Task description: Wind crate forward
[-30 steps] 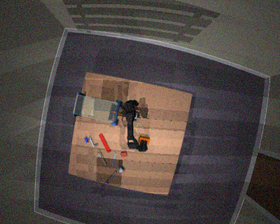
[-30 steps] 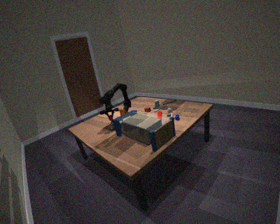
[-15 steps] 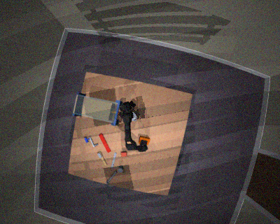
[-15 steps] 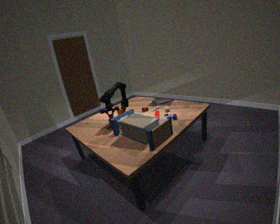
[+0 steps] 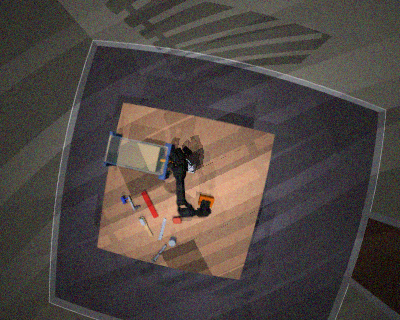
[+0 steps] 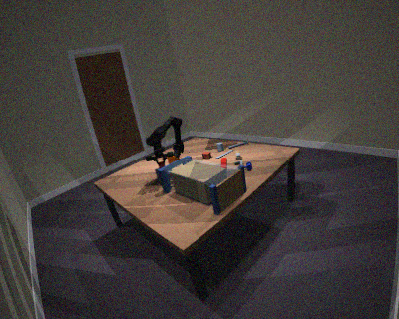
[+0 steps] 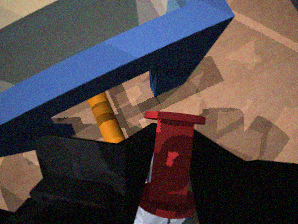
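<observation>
Now: the blue frame 6 cm to the left of my gripper tip, 6 cm ahead of it and 3 cm below it. Also, from my gripper tip: grey hand winch 12 cm behind, 10 cm below, 5 cm to the left; red knob 2 cm behind, 1 cm to the left; red-knobbed winch handle 5 cm behind, 3 cm to the left, 3 cm below.
</observation>
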